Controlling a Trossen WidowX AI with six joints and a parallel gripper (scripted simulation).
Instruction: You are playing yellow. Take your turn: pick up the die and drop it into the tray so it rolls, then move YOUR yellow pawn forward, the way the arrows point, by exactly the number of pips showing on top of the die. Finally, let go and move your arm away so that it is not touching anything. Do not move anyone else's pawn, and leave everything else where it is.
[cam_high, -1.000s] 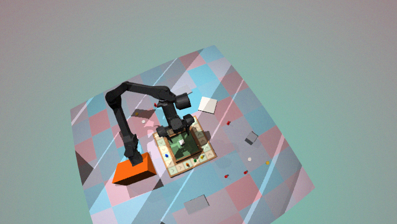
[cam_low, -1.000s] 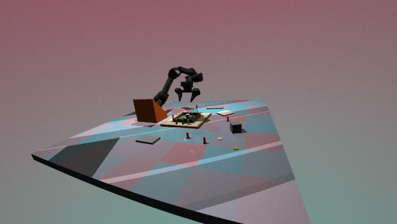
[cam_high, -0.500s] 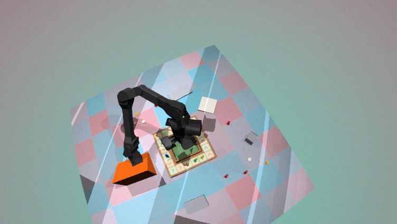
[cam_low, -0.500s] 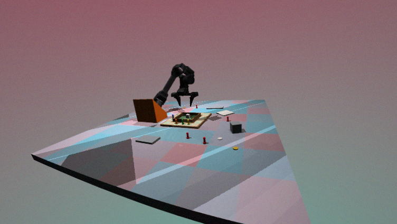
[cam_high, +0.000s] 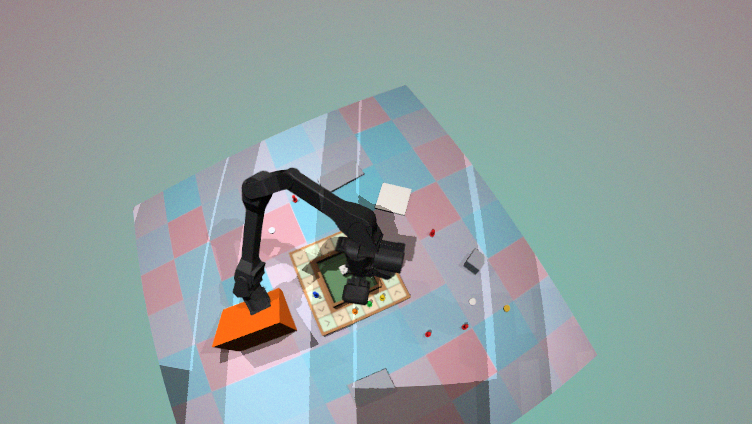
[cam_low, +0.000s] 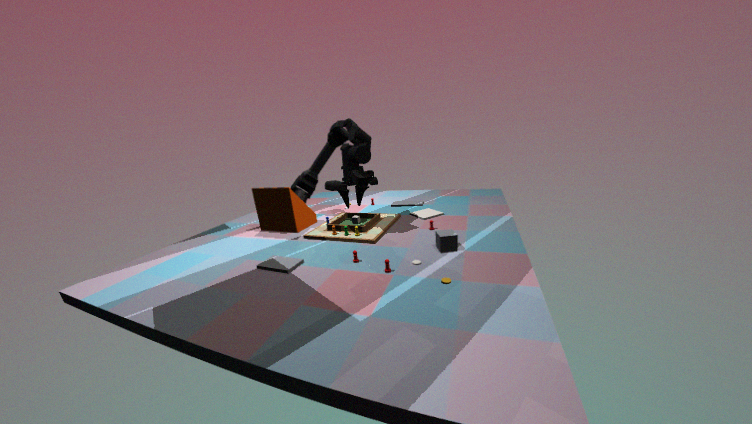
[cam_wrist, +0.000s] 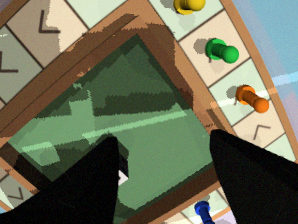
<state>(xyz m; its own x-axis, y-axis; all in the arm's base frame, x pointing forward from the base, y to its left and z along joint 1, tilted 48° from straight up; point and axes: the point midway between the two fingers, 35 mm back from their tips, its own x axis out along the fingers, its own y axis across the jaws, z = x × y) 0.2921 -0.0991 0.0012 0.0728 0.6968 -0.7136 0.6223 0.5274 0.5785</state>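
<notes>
Right now the yellow pawn is 7 cm below my gripper tip, 6 cm to the right of it and 3 cm ahead of it. From my gripper tip the other things lie so: green tray (9 cm below, 5 cm to the left, 3 cm behind); then green pawn (7 cm below, 6 cm to the right, 1 cm behind); then white die (7 cm to the left, 7 cm below, 3 cm behind).
</notes>
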